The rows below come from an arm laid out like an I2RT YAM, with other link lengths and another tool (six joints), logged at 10 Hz.
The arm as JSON. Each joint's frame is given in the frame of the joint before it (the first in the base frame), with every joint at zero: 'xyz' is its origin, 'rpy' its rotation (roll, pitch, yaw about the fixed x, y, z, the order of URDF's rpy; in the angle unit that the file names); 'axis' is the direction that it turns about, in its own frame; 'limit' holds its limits. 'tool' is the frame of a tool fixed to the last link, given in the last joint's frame.
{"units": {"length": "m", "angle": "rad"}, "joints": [
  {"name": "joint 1", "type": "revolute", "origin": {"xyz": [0.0, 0.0, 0.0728], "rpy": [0.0, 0.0, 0.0]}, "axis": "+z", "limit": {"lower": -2.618, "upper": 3.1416}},
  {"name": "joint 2", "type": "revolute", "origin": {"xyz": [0.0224, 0.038, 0.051], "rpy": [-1.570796, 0.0, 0.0]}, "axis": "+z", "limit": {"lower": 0.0, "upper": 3.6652}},
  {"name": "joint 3", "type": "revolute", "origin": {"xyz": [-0.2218, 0.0, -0.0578], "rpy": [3.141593, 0.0, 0.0]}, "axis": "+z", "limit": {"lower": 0.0, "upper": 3.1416}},
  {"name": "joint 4", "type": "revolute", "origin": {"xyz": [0.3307, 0.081, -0.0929], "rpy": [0.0, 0.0, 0.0]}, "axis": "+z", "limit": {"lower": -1.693, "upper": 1.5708}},
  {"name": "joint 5", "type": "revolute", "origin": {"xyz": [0.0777, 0.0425, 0.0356], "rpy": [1.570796, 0.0, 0.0]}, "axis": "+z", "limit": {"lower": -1.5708, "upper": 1.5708}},
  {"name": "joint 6", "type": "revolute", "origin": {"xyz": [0.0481, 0.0, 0.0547], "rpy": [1.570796, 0.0, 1.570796]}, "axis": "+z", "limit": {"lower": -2.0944, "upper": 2.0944}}
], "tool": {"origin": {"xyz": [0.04, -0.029, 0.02], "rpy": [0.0, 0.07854, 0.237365]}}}
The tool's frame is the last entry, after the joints.
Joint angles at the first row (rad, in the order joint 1, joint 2, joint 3, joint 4, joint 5, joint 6):
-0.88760, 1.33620, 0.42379, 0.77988, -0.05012, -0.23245
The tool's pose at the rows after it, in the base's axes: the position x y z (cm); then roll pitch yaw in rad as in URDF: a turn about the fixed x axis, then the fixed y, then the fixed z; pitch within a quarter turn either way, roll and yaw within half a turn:
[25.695, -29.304, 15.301, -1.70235, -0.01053, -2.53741]
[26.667, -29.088, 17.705, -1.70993, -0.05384, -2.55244]
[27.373, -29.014, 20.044, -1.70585, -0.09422, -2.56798]
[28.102, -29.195, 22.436, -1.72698, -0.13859, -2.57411]
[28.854, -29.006, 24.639, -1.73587, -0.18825, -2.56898]
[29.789, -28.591, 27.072, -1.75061, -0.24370, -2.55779]
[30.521, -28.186, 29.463, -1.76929, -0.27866, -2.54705]
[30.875, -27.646, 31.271, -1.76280, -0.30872, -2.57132]
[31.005, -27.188, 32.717, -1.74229, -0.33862, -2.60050]
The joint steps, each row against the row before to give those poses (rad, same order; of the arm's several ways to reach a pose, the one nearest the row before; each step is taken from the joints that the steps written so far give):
0.02811, -0.05039, 0.03109, -0.08098, 0.07915, -0.00127
0.02674, -0.04957, 0.04545, -0.10617, 0.04739, -0.03588
0.01699, -0.03188, 0.04817, -0.07928, 0.03766, -0.03566
0.01037, -0.01997, 0.06805, -0.11240, 0.02482, -0.03651
0.01495, -0.01488, 0.05797, -0.08484, 0.01916, -0.04473
0.02176, -0.00889, 0.07039, -0.09691, 0.02303, -0.04839
0.01937, -0.00383, 0.07452, -0.09851, 0.01934, -0.02721
0.02029, -0.00397, 0.04654, -0.04714, 0.04823, -0.02139
0.01375, -0.00577, 0.02865, -0.01720, 0.04261, -0.02711

